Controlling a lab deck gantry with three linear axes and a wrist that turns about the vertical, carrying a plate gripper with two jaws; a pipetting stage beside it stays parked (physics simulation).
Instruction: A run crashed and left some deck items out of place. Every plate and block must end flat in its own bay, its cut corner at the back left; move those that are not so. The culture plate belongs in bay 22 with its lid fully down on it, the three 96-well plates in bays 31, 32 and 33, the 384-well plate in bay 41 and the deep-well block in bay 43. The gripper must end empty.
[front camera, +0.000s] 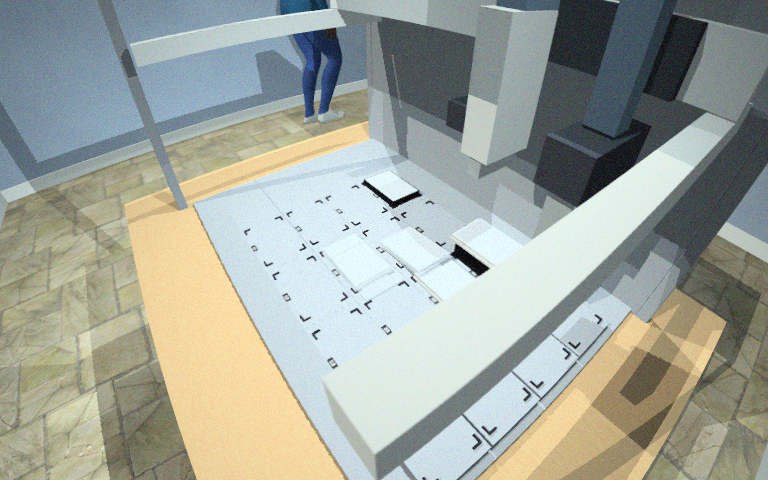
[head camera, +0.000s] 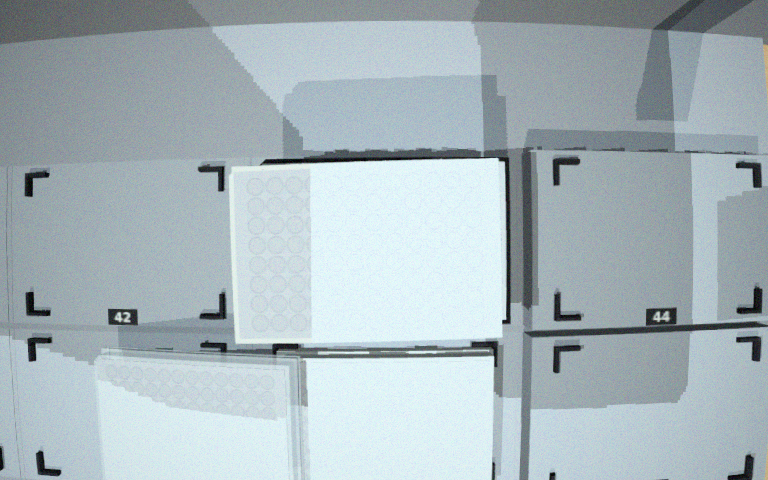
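Pixels of known places: robot's base at its link origin: (front camera: 245, 232).
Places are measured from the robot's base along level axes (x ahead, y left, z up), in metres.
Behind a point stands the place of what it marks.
In the head view, a white 96-well plate (head camera: 396, 254) {x 0.398, y 0.358, z 0.056 m} (front camera: 489, 240) {x 0.380, y 0.361, z 0.056 m} lies over the black deep-well block (head camera: 506, 243) {x 0.453, y 0.363, z 0.042 m} (front camera: 471, 261) {x 0.377, y 0.322, z 0.019 m} at bay 43, shifted left; black edges show behind and to the right. A second plate (head camera: 192, 430) {x 0.282, y 0.257, z 0.022 m} (front camera: 414, 250) {x 0.289, y 0.250, z 0.023 m} lies right of bay 32's marks, close to a third (head camera: 399, 418) {x 0.400, y 0.263, z 0.014 m} (front camera: 444, 278) {x 0.374, y 0.252, z 0.015 m} in bay 33. I cannot tell if it tilts. The culture plate (front camera: 353, 260) {x 0.238, y 0.139, z 0.020 m} is at bay 22, a clear edge showing on its right. The 384-well plate (front camera: 391, 185) {x 0.067, y 0.363, z 0.014 m} sits at bay 41. My gripper's dark housing (front camera: 583, 164) {x 0.541, y 0.240, z 0.341 m} hangs high right; its jaws are hidden.
A pale beam (front camera: 498, 294) {x 0.617, y -0.013, z 0.400 m} crosses the front view and hides part of the deck. The parked pipetting stage (front camera: 504, 84) hangs over the back. A slim post (front camera: 155, 124) {x -0.208, y -0.092, z 0.223 m} stands at the left. A person in blue (front camera: 322, 62) stands beyond the deck.
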